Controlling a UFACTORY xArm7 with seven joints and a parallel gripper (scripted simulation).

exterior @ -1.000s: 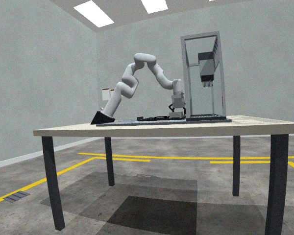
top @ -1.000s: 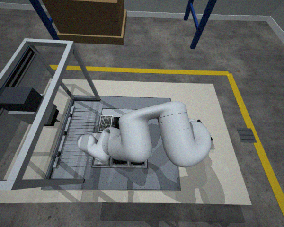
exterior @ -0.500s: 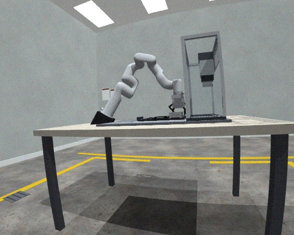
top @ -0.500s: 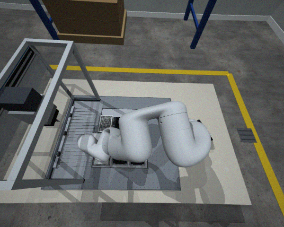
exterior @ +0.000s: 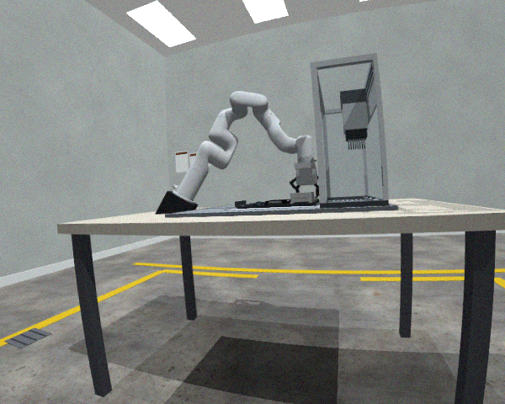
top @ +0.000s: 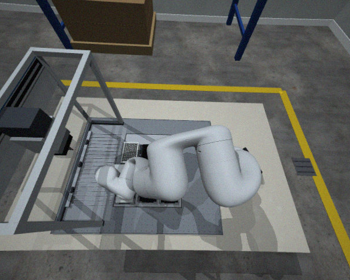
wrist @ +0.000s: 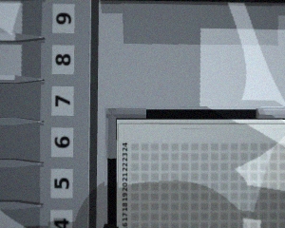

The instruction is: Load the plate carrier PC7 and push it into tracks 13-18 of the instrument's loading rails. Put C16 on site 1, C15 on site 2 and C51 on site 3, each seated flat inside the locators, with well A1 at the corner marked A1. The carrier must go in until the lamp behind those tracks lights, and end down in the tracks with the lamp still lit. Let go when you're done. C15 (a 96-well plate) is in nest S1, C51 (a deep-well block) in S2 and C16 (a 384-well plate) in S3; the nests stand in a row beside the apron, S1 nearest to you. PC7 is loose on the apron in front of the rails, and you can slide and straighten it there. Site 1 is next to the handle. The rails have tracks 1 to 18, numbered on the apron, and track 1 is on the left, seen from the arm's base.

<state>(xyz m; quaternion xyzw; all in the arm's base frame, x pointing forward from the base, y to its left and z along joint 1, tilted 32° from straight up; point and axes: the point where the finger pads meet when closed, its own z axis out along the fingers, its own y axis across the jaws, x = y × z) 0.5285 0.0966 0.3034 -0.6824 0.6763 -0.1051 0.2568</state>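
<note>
Now: hand 3 cm above the nest S3. Round my hand: nest S2: 12 cm behind, 2 cm to the right, 3 cm below; white 384-well plate C16: 1 cm ahead, 19 cm to the right; small white corner mark: 15 cm behind, 8 cm to the right, 2 cm below.
</note>
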